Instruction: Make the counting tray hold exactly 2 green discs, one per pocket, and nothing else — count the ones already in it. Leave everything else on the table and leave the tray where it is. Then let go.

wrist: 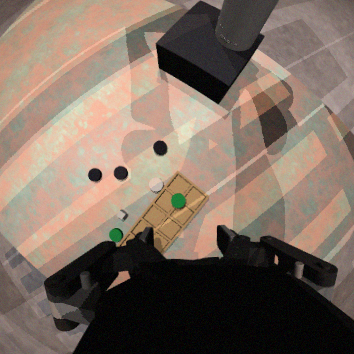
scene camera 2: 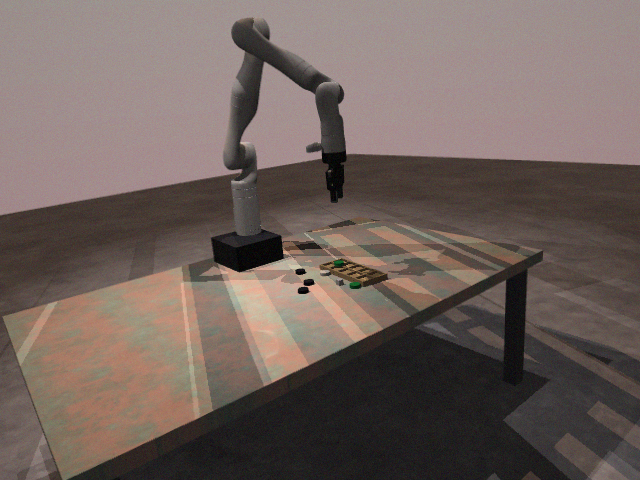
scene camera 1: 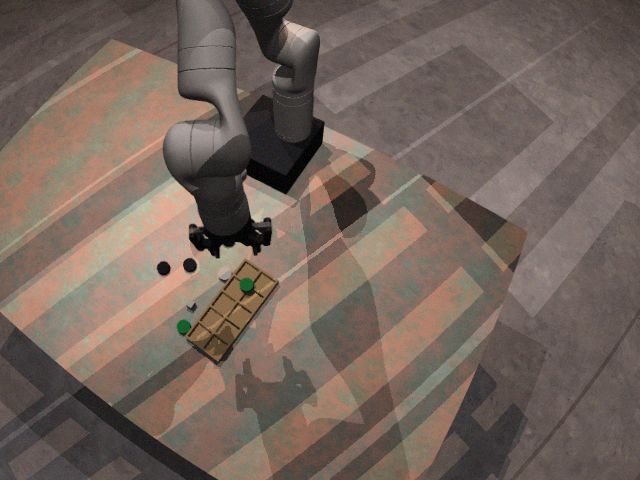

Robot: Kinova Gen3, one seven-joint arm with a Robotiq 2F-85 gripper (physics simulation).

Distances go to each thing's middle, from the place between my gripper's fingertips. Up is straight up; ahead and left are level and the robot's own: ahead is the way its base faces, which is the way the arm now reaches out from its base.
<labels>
The tan counting tray (scene camera 1: pixel 215 331) lies 220 mm below my hand, 60 mm ahead of it and 10 mm to the right of it.
</labels>
